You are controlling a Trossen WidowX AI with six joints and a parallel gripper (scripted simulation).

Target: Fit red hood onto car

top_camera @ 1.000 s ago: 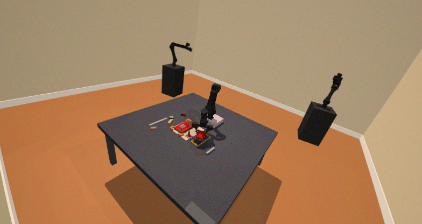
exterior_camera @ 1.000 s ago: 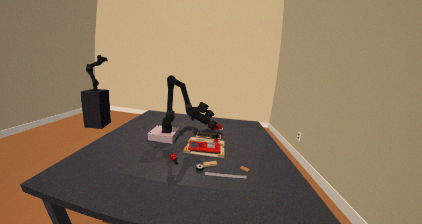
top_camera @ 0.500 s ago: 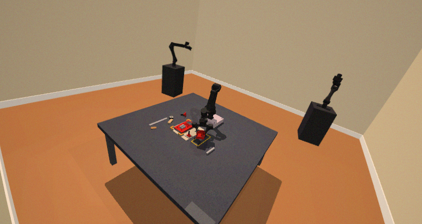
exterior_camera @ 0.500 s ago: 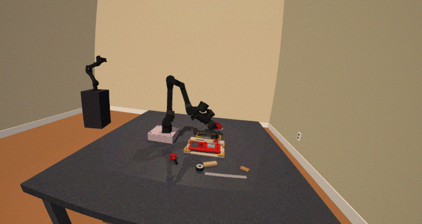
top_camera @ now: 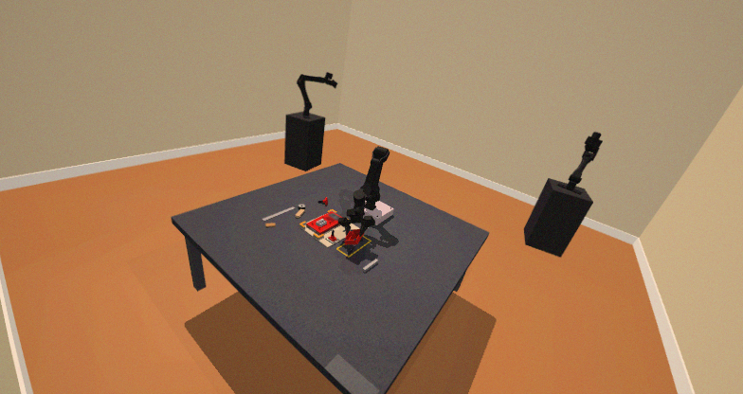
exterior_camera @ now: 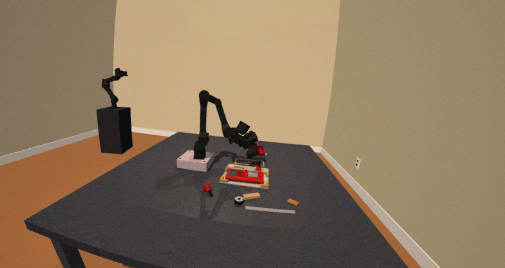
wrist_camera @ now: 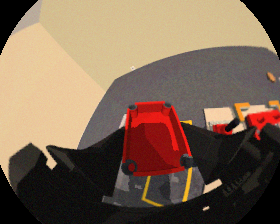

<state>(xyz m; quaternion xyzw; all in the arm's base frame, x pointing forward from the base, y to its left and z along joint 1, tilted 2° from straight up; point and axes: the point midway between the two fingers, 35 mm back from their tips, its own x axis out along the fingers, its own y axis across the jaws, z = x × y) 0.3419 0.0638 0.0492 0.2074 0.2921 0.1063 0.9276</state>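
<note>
The red hood is 10 mm behind my gripper tip and 10 mm below it. The rest, counted from my gripper tip: grey engine block: 70 mm behind, 220 mm to the right, 60 mm below; dark ring: 160 mm behind, 430 mm to the right, 80 mm below.
</note>
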